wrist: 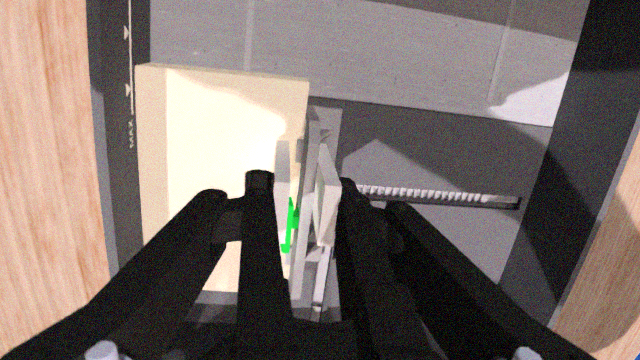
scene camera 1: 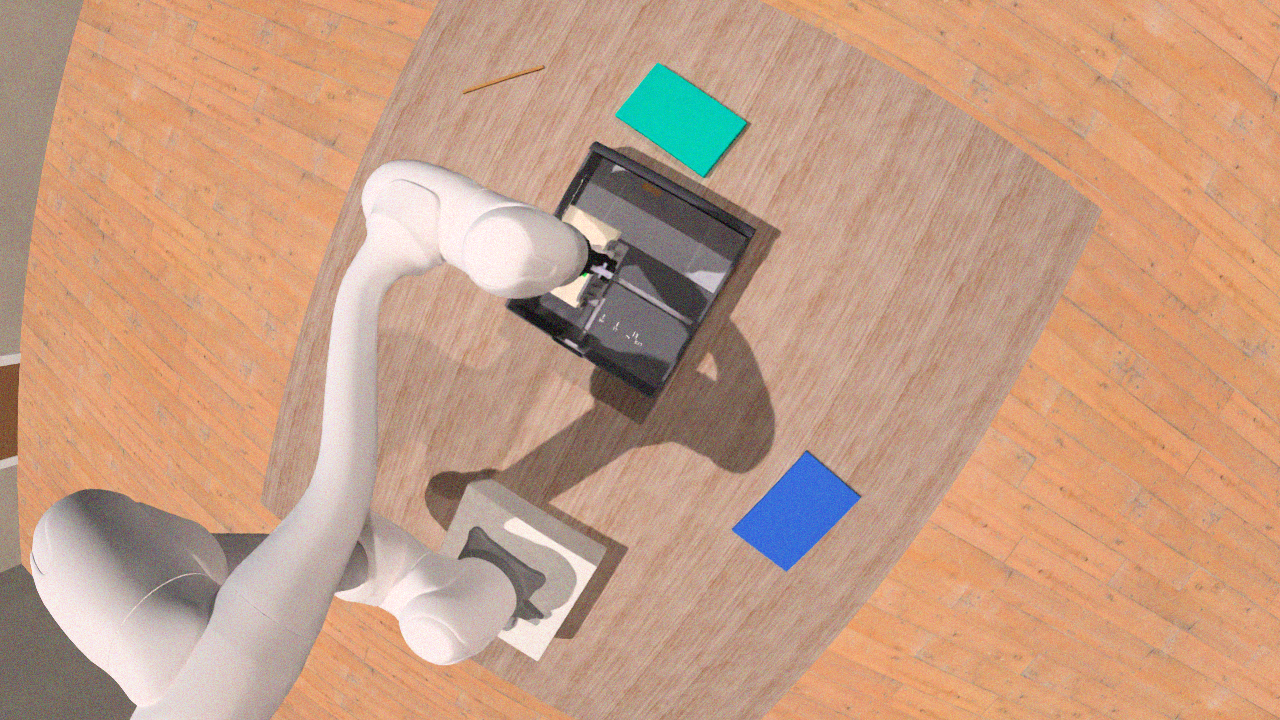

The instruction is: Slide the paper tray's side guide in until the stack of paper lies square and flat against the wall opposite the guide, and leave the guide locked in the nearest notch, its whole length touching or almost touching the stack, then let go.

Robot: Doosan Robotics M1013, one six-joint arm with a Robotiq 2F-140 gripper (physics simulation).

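Where they show: gripper, fingertip midpoint: [wrist: 299,164] [scene camera 1: 603,256]; arm's base, link origin: [scene camera 1: 492,579].
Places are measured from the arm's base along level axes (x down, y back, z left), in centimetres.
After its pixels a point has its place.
The black paper tray [scene camera 1: 673,190] @(x -0.9, y -82.7, z 9.2 cm) [wrist: 118,200] @(x 0.9, y -64.4, z 24.1 cm) stands on the table. The cream paper stack [scene camera 1: 590,225] @(x 4.2, y -70.1, z 19.2 cm) [wrist: 220,120] @(x 4.2, y -68.8, z 19.2 cm) lies flat in it, its left edge along the left wall in the wrist view, with no clear gap. The grey side guide [wrist: 302,260] @(x 0.6, y -61.9, z 13.5 cm) stands upright along the stack's right edge, touching or almost touching at the far end; fingers hide part of the near end. My gripper [scene camera 1: 601,265] @(x 3.8, y -66.8, z 14.2 cm) [wrist: 299,164] @(x 3.8, y -66.8, z 14.2 cm) is shut on the side guide, a green part showing between the pads. Whether the guide is locked in a notch cannot be told.
A notched strip [wrist: 430,194] @(x 7.6, y -64.4, z 3.1 cm) runs across the tray floor to the guide's right. A teal block [scene camera 1: 682,119] @(x 6.6, y -95.0, z 16.2 cm) lies behind the tray, a thin brown stick [scene camera 1: 503,79] @(x 7.9, y -85.9, z 51.9 cm) at the back left, and a blue block [scene camera 1: 796,510] @(x 7.7, y -46.8, z -40.7 cm) at the front right. A second white arm [scene camera 1: 447,617] @(x -24.7, y -7.0, z 1.2 cm) hangs over a pale box [scene camera 1: 586,541] @(x 6.6, y -17.4, z -11.2 cm).
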